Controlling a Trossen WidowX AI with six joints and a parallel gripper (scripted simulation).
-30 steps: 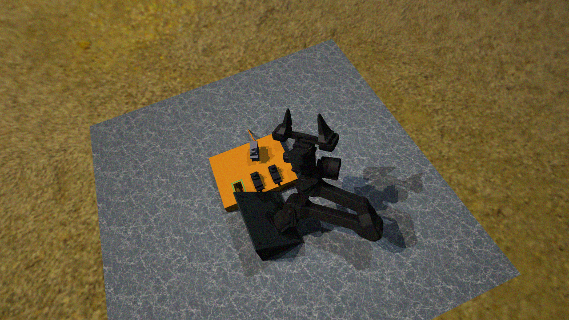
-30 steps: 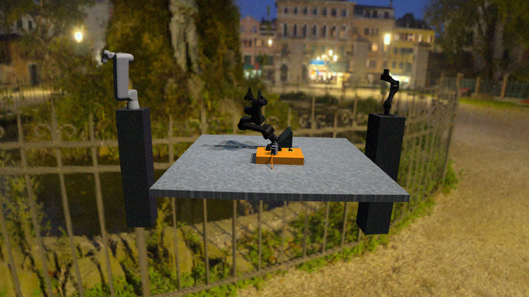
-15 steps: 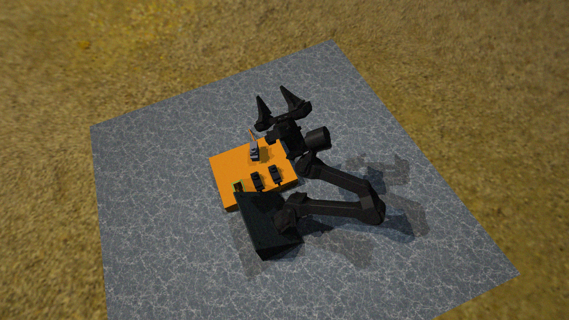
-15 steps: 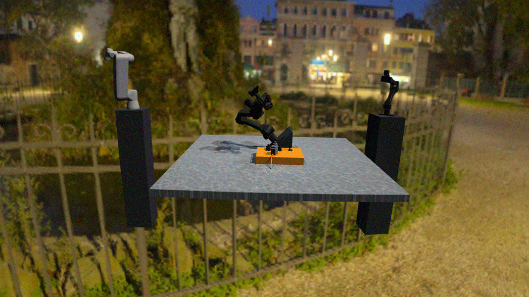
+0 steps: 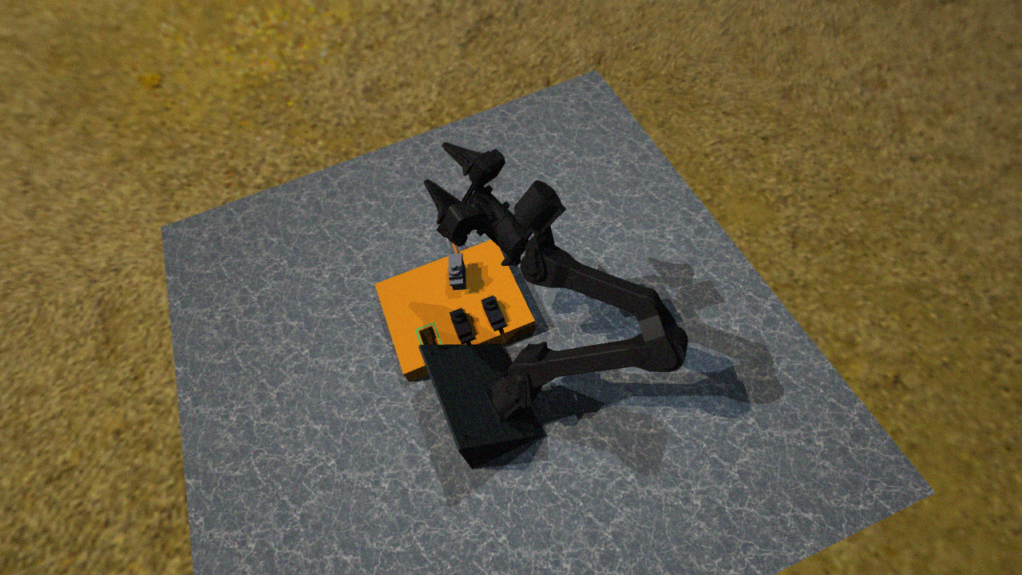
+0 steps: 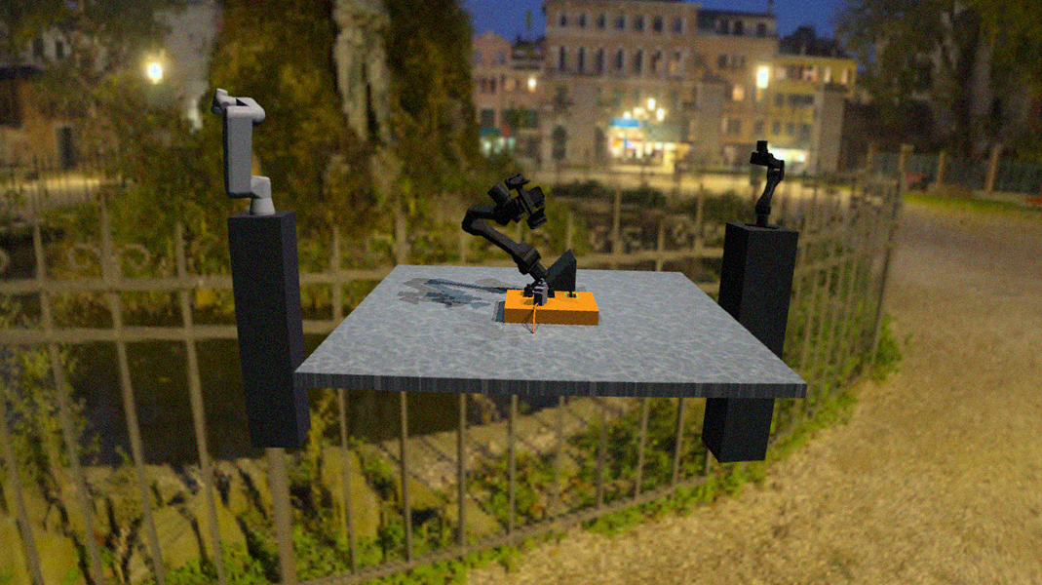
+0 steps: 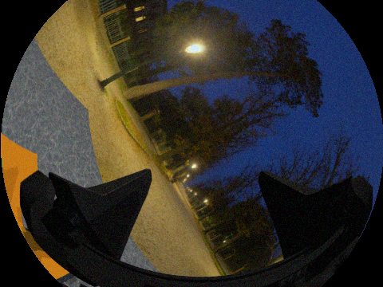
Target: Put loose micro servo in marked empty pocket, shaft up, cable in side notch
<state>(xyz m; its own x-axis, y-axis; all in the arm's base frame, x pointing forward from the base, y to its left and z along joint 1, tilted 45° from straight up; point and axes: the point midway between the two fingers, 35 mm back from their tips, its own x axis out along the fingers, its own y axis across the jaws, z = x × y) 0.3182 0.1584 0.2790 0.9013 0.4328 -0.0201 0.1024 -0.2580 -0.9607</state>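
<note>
Now: gripper tip 380 mm above the orange deck, 60 mm to the right of it and 10 mm past it.
</note>
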